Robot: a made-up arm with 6 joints. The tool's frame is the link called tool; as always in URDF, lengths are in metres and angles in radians.
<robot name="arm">
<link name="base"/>
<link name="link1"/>
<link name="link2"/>
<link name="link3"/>
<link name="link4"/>
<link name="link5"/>
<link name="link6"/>
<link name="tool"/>
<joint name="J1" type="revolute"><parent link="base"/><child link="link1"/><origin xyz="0 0 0.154" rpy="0 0 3.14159"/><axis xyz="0 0 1"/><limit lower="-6.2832" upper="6.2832" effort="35" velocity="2.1"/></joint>
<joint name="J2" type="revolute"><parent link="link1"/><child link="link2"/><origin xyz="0 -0.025 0" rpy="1.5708 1.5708 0"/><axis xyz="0 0 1"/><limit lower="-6.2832" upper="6.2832" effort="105" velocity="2.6"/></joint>
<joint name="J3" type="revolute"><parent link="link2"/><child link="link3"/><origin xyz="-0.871 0 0" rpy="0 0 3.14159"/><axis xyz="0 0 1"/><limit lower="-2.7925" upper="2.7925" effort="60" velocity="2.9"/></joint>
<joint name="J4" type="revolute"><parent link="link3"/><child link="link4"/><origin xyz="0.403 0 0" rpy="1.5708 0 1.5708"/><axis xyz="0 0 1"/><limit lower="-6.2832" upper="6.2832" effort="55" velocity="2.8"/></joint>
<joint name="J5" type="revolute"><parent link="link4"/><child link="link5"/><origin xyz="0 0 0" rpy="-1.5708 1.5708 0"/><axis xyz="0 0 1"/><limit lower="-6.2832" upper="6.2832" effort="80" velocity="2.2"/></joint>
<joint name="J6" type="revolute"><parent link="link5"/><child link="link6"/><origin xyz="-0.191 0 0" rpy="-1.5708 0 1.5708"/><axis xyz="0 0 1"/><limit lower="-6.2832" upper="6.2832" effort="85" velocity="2.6"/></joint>
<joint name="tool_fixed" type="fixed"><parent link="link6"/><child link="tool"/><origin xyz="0 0 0" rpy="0 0 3.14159"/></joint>
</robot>
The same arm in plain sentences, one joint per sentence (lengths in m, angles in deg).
The arm has six revolute joints in a row. What follows holds with every joint at zero, and every direction is one of the base frame's.
Joint 1 is mounted 0.1540 m along +z from the base frame's origin and turns about +z, from -360.00 to 360.00 deg.
Joint 2 is mounted 0.0250 m along +y from joint 1 and turns about +y, from -360.00 to 360.00 deg.
Joint 3 is mounted 0.8710 m along +z from joint 2 and turns about +y, from -160.00 to 160.00 deg.
Joint 4 is mounted 0.4030 m along +z from joint 3 and turns about +z, from -360.00 to 360.00 deg.
Joint 5 is mounted at the same point as joint 4 and turns about +y, from -360.00 to 360.00 deg.
Joint 6 is mounted 0.1910 m along +z from joint 5 and turns about +z, from -360.00 to 360.00 deg.
The tool frame, which is the frame that the pose is given for, is mounted at the same point as joint 6; its axes are the base frame's turned by roll 0.00, pitch 0.00 and yaw 0.00 deg (as in URDF: about the fixed x, then y, then z).

